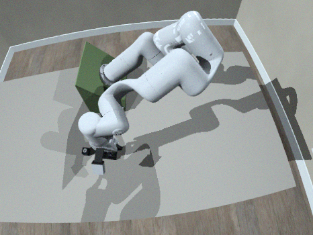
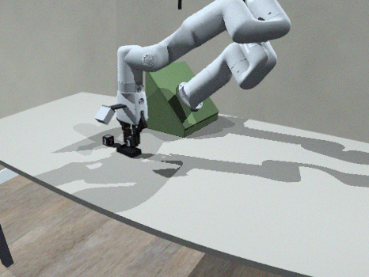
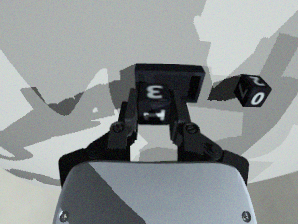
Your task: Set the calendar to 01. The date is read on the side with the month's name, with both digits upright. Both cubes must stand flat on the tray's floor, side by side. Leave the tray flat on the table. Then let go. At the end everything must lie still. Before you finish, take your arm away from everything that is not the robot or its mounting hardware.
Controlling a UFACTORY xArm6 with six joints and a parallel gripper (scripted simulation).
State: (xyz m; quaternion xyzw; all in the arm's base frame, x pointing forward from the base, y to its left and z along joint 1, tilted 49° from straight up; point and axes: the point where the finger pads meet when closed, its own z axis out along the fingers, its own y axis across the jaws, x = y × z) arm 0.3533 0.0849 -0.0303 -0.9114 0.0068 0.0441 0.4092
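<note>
The black tray lies 50 mm below my hand and 20 mm to the right of it. The rest, counted from my hand: black cube 120 mm to the right, 40 mm below, 10 mm behind.
</note>
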